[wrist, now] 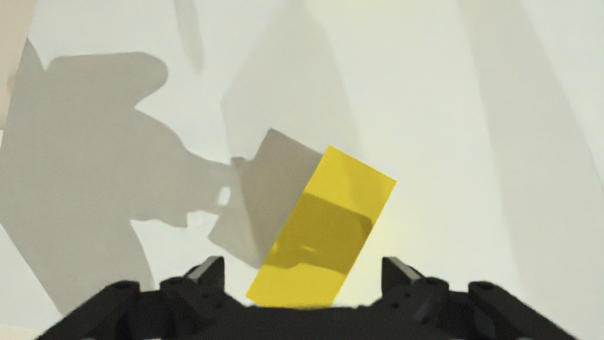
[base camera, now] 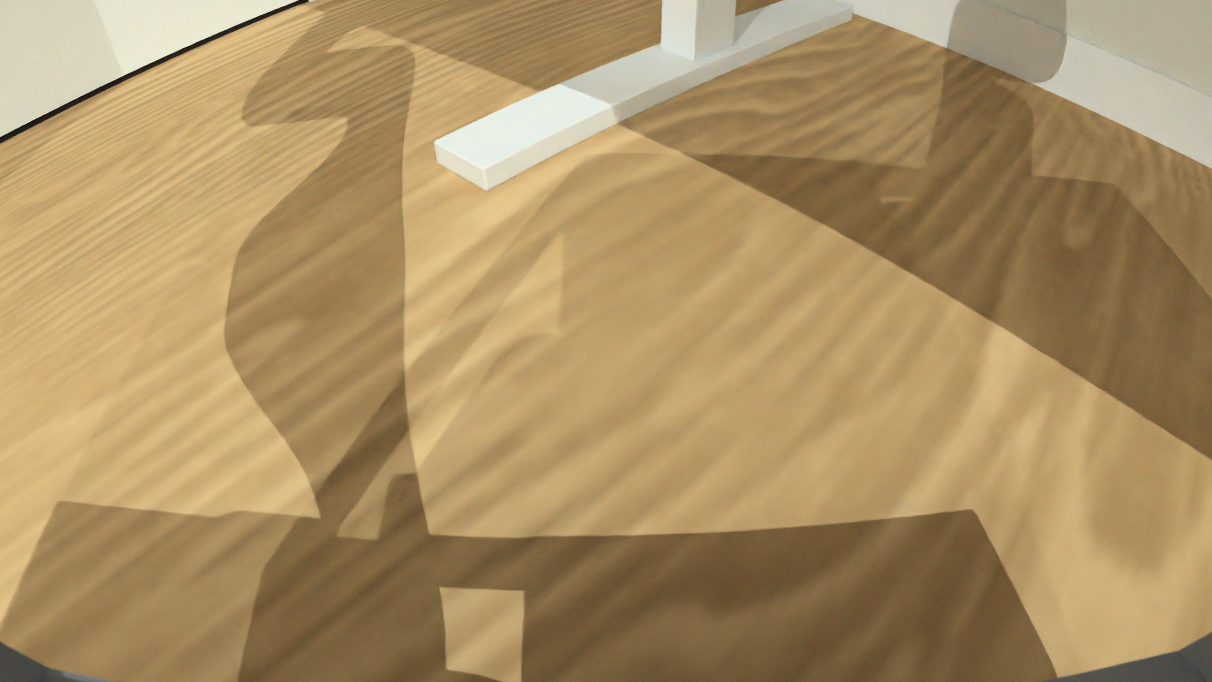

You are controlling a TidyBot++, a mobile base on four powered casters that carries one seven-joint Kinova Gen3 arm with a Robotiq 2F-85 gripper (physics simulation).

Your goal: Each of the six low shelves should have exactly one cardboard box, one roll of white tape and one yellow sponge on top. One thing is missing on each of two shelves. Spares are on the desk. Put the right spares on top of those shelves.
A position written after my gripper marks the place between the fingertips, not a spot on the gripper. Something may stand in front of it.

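Note:
My gripper (wrist: 303, 274) is visible, as is a white desk (wrist: 144, 144).

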